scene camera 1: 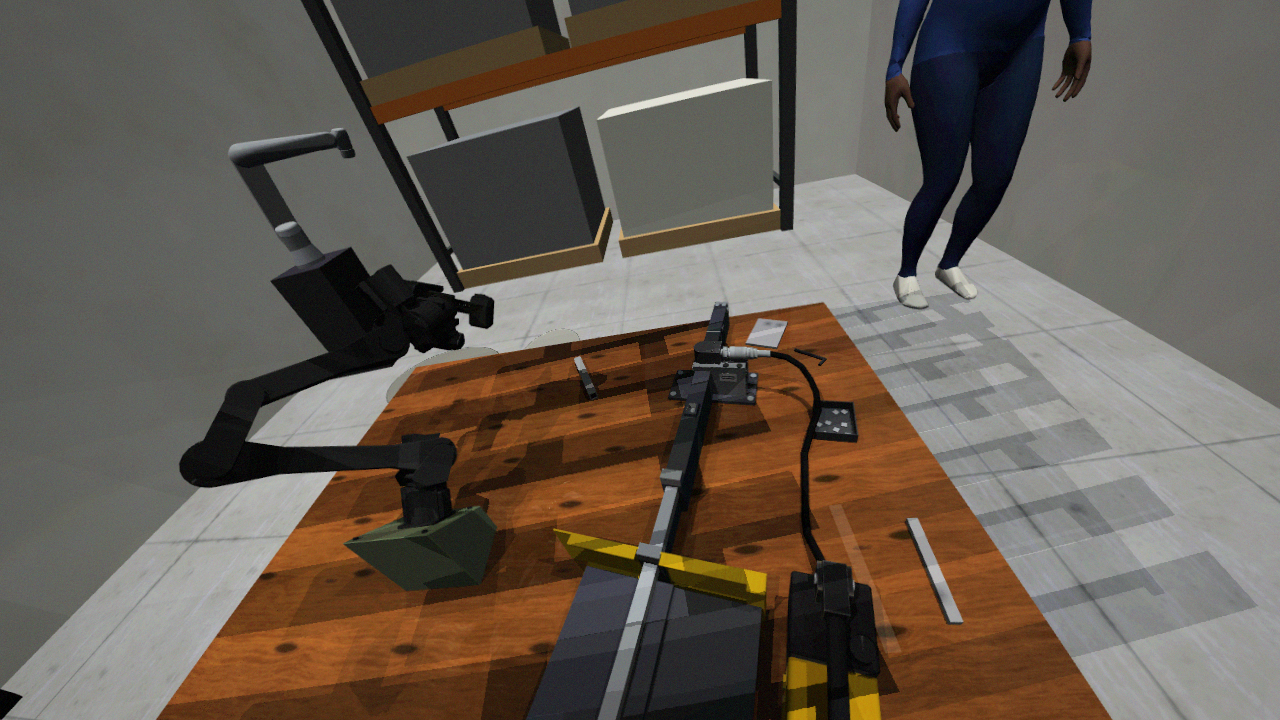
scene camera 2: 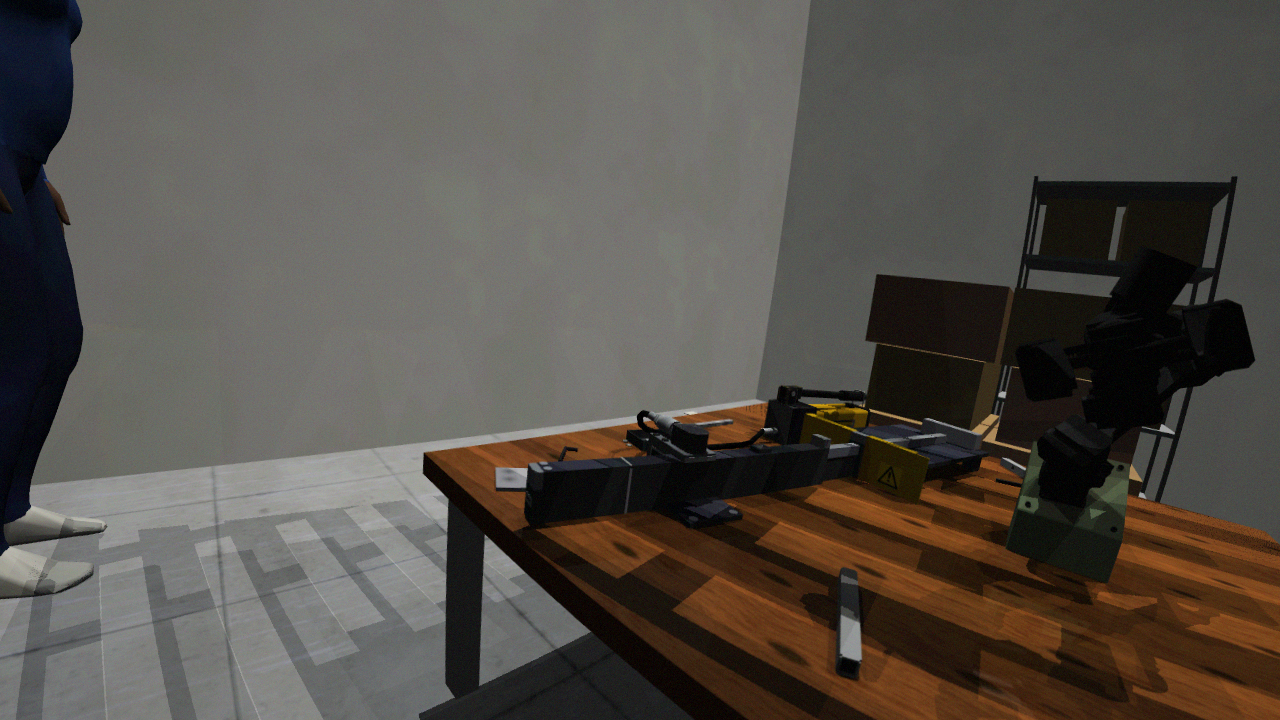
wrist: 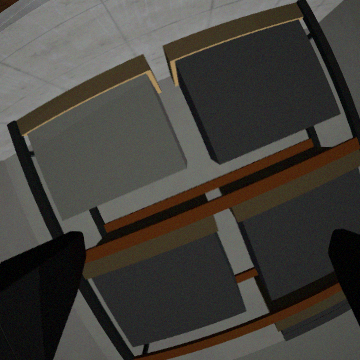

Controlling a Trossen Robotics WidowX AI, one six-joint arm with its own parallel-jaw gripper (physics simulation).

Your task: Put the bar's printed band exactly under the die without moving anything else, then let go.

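Frame: origin at the arm's base, x ahead, y left, z up, level; metres.
Seen in the pictures: gripper, fingertip midpoint: (scene camera 1: 463,292) (scene camera 2: 1134,372) (wrist: 213,246); arm's base, link origin: (scene camera 1: 427,520) (scene camera 2: 1063,486).
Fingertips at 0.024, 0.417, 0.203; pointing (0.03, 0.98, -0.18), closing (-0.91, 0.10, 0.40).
Observation:
Pixels of each thing's top centre, then the offset from my fingertips to it, as dx, dy, dz. "*": a spot on its surface instead.
- black head, surface spot: (scene camera 2: 689,437) * +0.486, -0.074, -0.206
- short grey bar, top centre: (scene camera 2: 850,607) (scene camera 1: 584,373) +0.183, +0.023, -0.298
- pale strip, top centre: (scene camera 1: 932,565) (scene camera 2: 714,421) +0.718, -0.550, -0.309
- small dark tray, surface spot: (scene camera 1: 836,421) * +0.711, -0.264, -0.316
- hex key, top centre: (scene camera 2: 568,453) (scene camera 1: 807,355) +0.737, -0.057, -0.312
- pale plate, top centre: (scene camera 2: 533,477) (scene camera 1: 767,332) +0.678, +0.070, -0.312
- black-and-yellow unit, surface spot: (scene camera 1: 832,622) * +0.529, -0.633, -0.185
My black gripper (scene camera 1: 438,315) (scene camera 2: 1132,356) (wrist: 213,246) is open and empty, raised beyond the table edge at the left in scene camera 1, facing the rack. A long light grey bar (scene camera 1: 632,626) runs through the yellow guard plate (scene camera 1: 716,580) (scene camera 2: 895,472) into a dark rail (scene camera 1: 687,438) (scene camera 2: 751,476). A black head (scene camera 1: 710,351) (scene camera 2: 689,437) with a cable sits over the rail; a die under it cannot be made out. A short grey bar (scene camera 1: 585,377) (scene camera 2: 848,622) lies loose on the table, left of the rail. I cannot tell which bar carries the printed band.
A pale strip (scene camera 1: 933,570), a small dark tray (scene camera 1: 836,421), a hex key (scene camera 1: 810,356) and a pale plate (scene camera 1: 767,333) (scene camera 2: 511,479) lie on the rail's other side. A black-and-yellow unit (scene camera 1: 832,622) joins the cable. A person (scene camera 1: 975,107) stands beyond the table.

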